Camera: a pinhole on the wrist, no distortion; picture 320 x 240 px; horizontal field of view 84.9 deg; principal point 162.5 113.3 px. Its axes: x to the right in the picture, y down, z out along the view. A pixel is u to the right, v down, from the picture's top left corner.
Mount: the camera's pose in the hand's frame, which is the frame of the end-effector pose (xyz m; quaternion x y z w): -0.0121 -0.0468 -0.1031 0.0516 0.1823 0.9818 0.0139
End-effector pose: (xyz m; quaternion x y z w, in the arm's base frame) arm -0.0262 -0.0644 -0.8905 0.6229 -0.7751 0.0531 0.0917
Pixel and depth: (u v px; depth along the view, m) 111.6 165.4 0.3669
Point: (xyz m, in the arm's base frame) -0.0515 -0.2481 -1.1242
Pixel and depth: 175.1 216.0 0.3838
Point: 0.0644 -0.1559 -1.2237
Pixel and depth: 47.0 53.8 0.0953
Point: -0.0505 -0.1131 -0.8457
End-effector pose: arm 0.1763 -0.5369 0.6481 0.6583 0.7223 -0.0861 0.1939
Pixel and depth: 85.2 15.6 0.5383
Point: 0.6123 -0.3278 0.3489
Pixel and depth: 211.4 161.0 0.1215
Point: 0.1501 -0.5807 0.6343
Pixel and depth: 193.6 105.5 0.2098
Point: 0.2310 -0.5918 0.5801
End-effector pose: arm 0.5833 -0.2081 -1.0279 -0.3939 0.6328 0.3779 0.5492
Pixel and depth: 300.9 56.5 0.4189
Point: 0.4921 0.1603 -0.7528
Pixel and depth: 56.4 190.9 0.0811
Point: 0.6207 -0.2515 -1.0730
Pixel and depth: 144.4 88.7 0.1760
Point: 0.5660 -0.1495 -1.0564
